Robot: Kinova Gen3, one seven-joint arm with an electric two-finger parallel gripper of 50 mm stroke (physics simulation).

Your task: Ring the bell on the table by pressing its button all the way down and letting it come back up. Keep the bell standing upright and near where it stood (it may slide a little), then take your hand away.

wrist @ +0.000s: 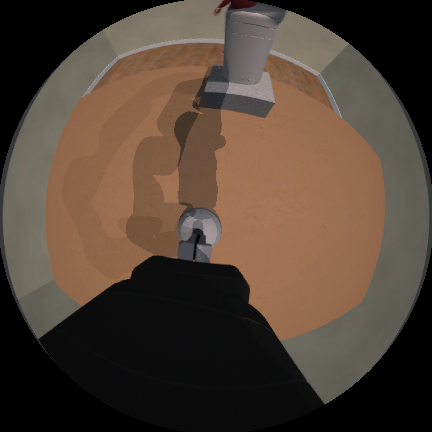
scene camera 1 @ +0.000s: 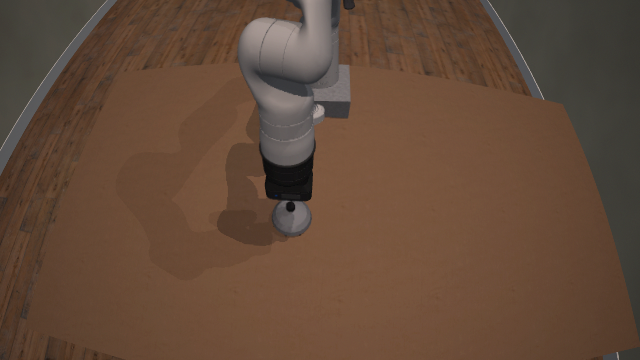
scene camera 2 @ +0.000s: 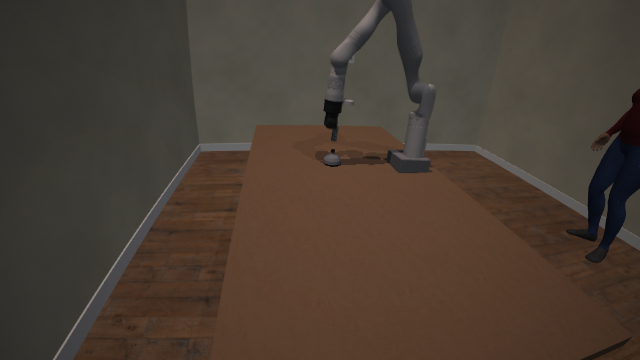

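Pixels of known places: gripper, fingertip midpoint: (wrist: 197,242) (scene camera 1: 291,196) (scene camera 2: 333,141); arm's base, origin of the base link: (wrist: 241,75) (scene camera 2: 412,154).
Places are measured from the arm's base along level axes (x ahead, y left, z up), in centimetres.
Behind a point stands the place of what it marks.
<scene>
The bell (scene camera 1: 295,222) @[x 40.2, y -0.4, z -2.0 cm] (scene camera 2: 332,160) @[x 38.3, y 2.0, z -3.0 cm] (wrist: 210,227) @[x 36.8, y 0.3, z -1.8 cm] is a grey dome that stands upright on the brown table (scene camera 1: 425,225) @[x 36.1, y 28.2, z -5.9 cm] (scene camera 2: 375,250) @[x 33.5, y 58.2, z -5.9 cm] (wrist: 300,200) @[x 27.4, y 19.8, z -5.8 cm]. Its black button (scene camera 1: 290,206) @[x 38.1, y -1.6, z 0.8 cm] (scene camera 2: 333,150) @[x 37.8, y -1.0, z 0.6 cm] (wrist: 198,232) @[x 37.5, y -1.4, z 0.8 cm] sticks up from the top. My gripper (scene camera 2: 334,139) @[x 38.0, y -1.2, z 5.0 cm] (wrist: 197,242) @[x 38.0, y -1.2, z 5.0 cm] is shut and empty. Its fingers point down above the button, with a small gap between the fingertips and the button in the second scene view. In the wrist view the fingertips overlap the near side of the button. In the first scene view the fingers are hidden under the arm's black wrist.
The arm's grey base block (scene camera 1: 336,108) @[x 8.9, y 4.9, z -2.2 cm] (scene camera 2: 411,164) @[x 3.3, y 7.8, z -1.7 cm] (wrist: 240,100) @[x 9.2, y 1.1, z -1.7 cm] stands at the table's edge behind the bell in the first scene view. A person (scene camera 2: 620,175) in a red top and blue trousers is on the floor beside the table. Arm shadows lie across the table.
</scene>
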